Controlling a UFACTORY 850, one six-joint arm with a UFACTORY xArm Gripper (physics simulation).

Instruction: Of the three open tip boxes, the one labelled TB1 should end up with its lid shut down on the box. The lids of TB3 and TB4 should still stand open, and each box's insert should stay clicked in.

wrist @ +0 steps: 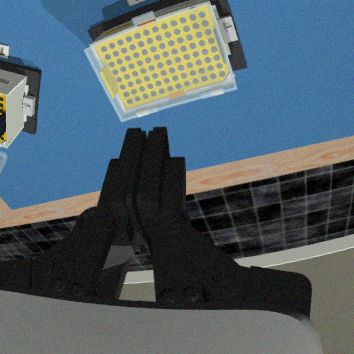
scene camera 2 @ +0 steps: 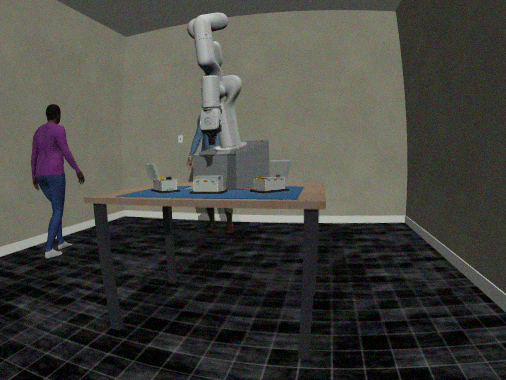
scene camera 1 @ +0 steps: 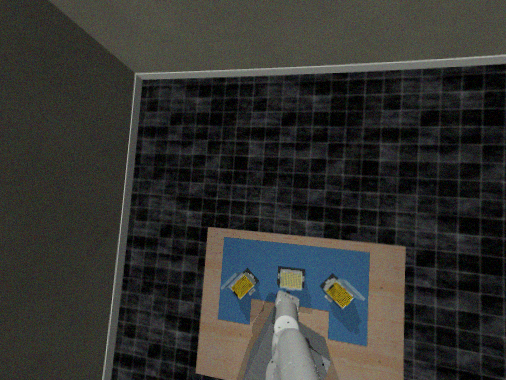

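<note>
The middle box, TB1 (scene camera 1: 291, 279) (scene camera 2: 209, 184) (wrist: 162, 57), has its clear lid lying down over the yellow insert; the insert looks level. Its label is not readable now. My gripper (scene camera 2: 213, 143) (wrist: 151, 152) is shut and empty, above and apart from TB1, towards the robot base; the arm hides it in scene camera 1. The two outer boxes are TB3 and TB4, but which is which cannot be read. One outer box (scene camera 1: 243, 286) (scene camera 2: 270, 184) has its lid (scene camera 1: 230, 280) (scene camera 2: 280, 170) standing open. The other (scene camera 1: 341, 294) (scene camera 2: 165, 185) also has its lid (scene camera 1: 353, 289) (scene camera 2: 152, 172) open.
The boxes stand in dark holders on a blue mat (scene camera 1: 300, 252) on the wooden table (scene camera 1: 387, 300). The grey robot pedestal (scene camera 2: 252, 165) stands behind the table. One person (scene camera 2: 50, 150) stands at the left, and another is partly hidden behind the arm.
</note>
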